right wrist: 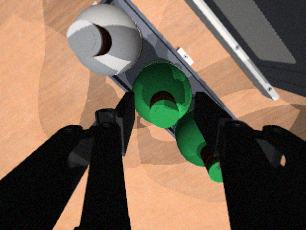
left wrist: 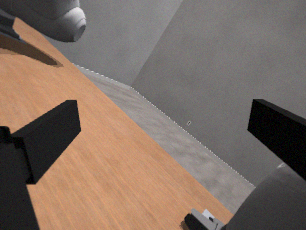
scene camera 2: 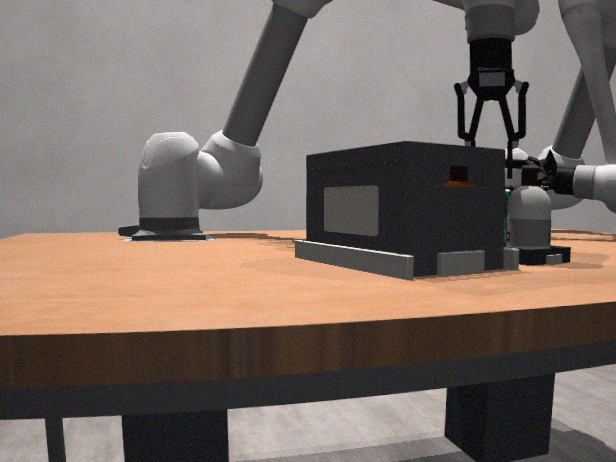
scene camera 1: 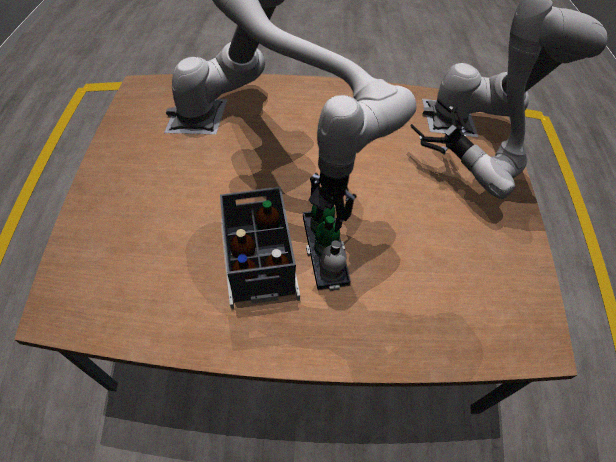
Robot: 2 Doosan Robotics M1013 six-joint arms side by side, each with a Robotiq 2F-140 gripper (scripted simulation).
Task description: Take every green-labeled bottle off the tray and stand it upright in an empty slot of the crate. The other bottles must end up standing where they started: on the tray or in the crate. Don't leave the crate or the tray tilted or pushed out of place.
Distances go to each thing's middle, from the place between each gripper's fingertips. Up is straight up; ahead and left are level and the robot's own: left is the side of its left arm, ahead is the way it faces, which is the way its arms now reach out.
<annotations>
Now: the tray (scene camera 1: 321, 283) 160 mm below my right hand. Round my right hand: crate (scene camera 2: 390, 197): 30 mm ahead, 210 mm to the right, 90 mm below.
My left gripper is now 470 mm short of the tray, 400 mm to the left of it and 160 mm above it. Round my left hand: crate: 610 mm to the right, 500 mm ahead, 90 mm below.
</annotations>
